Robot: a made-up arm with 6 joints. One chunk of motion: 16 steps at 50 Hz.
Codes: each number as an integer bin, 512 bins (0 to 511) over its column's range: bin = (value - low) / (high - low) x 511, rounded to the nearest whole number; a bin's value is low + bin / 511 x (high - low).
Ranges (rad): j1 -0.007..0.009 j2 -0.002..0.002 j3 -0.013..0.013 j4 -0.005..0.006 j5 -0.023..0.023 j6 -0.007..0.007
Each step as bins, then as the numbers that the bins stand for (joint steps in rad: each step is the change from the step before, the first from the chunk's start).
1 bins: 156 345 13 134 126 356
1 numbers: -0.00212 0.00070 -0.01234 -0.00212 -0.01166 0.00275
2 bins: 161 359 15 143 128 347
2 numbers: -0.00196 0.00081 -0.01224 -0.00192 -0.01148 0.00251
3 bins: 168 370 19 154 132 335
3 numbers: -0.00174 0.00090 -0.01203 -0.00168 -0.01112 0.00218
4 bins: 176 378 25 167 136 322
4 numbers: -0.00149 0.00096 -0.01173 -0.00141 -0.01076 0.00182
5 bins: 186 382 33 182 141 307
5 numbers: -0.00118 0.00099 -0.01132 -0.00108 -0.01031 0.00141
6 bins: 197 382 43 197 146 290
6 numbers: -0.00083 0.00099 -0.01081 -0.00076 -0.00986 0.00095
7 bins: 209 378 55 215 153 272
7 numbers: -0.00046 0.00096 -0.01020 -0.00037 -0.00923 0.00045
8 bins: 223 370 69 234 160 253
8 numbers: -0.00002 0.00090 -0.00949 0.00004 -0.00860 -0.00007
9 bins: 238 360 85 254 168 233
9 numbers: 0.00045 0.00082 -0.00868 0.00047 -0.00788 -0.00062
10 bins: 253 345 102 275 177 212
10 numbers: 0.00092 0.00070 -0.00781 0.00092 -0.00707 -0.00119
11 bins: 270 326 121 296 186 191
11 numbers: 0.00145 0.00055 -0.00684 0.00137 -0.00626 -0.00177
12 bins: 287 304 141 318 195 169
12 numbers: 0.00199 0.00038 -0.00583 0.00185 -0.00545 -0.00237
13 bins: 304 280 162 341 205 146
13 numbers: 0.00252 0.00019 -0.00476 0.00234 -0.00455 -0.00300
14 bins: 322 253 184 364 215 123
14 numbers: 0.00308 -0.00002 -0.00364 0.00284 -0.00365 -0.00363
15 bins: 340 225 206 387 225 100
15 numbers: 0.00365 -0.00024 -0.00252 0.00333 -0.00275 -0.00426
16 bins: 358 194 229 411 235 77
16 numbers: 0.00421 -0.00048 -0.00135 0.00385 -0.00185 -0.00489
